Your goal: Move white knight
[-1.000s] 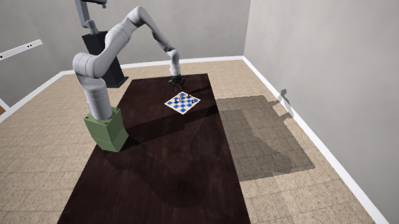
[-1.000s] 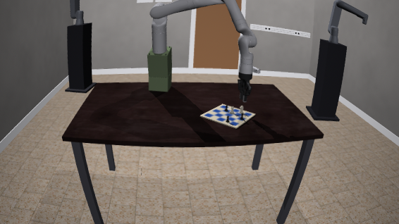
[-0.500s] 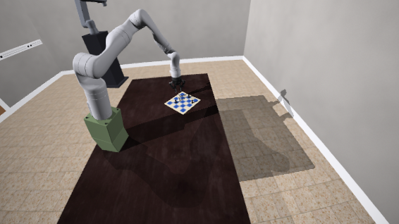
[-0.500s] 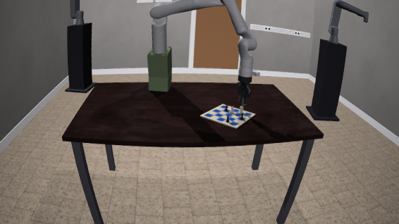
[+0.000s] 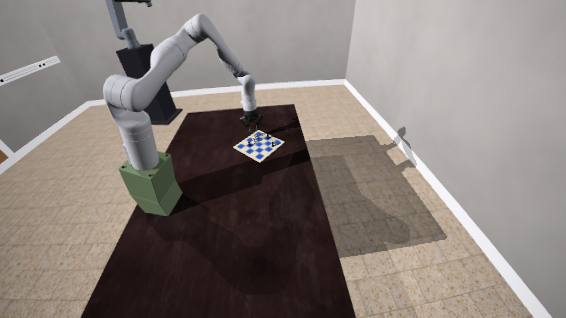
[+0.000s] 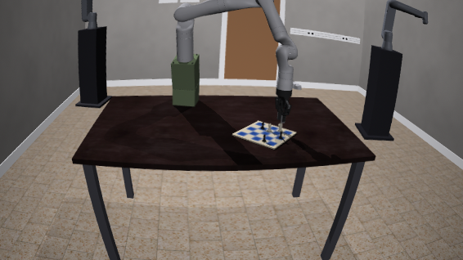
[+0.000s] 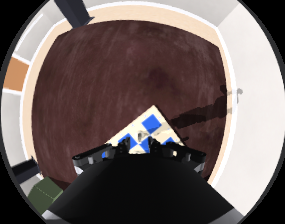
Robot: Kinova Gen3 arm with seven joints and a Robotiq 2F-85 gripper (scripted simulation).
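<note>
Now: hand 5 cm above the white knight. Round my hand: chessboard 4 cm ahead, 7 cm to the right, 7 cm below.
</note>
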